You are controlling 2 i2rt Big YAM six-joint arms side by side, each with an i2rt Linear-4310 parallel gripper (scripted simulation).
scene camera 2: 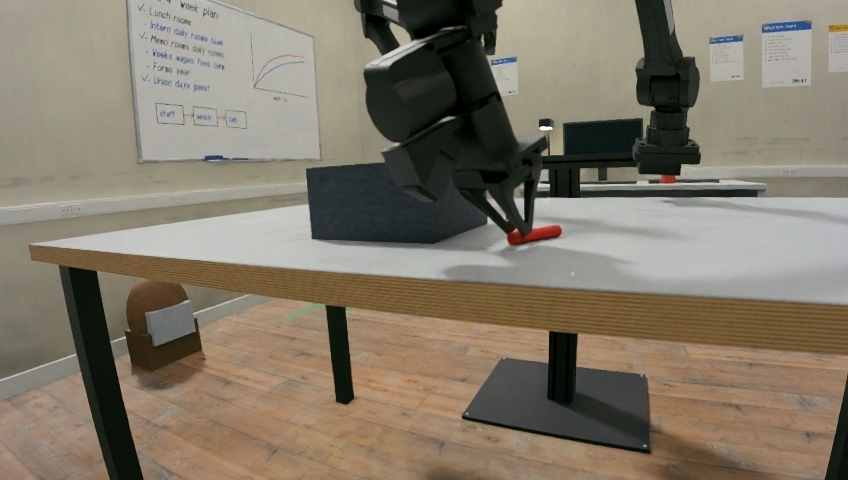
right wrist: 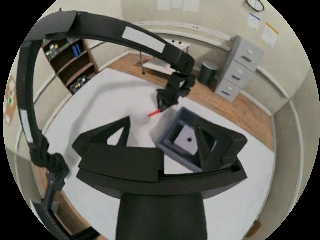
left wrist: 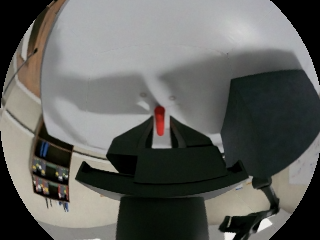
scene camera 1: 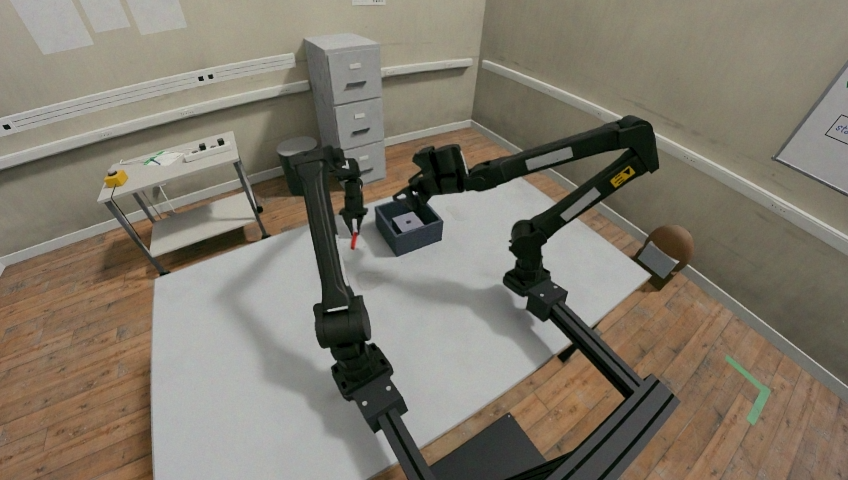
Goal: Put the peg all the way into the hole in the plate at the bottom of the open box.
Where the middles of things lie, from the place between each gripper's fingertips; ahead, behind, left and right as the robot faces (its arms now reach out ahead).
The dark blue-grey box (scene camera 2: 360, 202) is 8 cm behind my left hand (scene camera 2: 519, 233), 19 cm to the right of it and 1 cm above it.
Right now the dark blue-grey box is 9 cm ahead of my right hand (scene camera 1: 400, 189), 7 cm to the right of it and 26 cm below it.
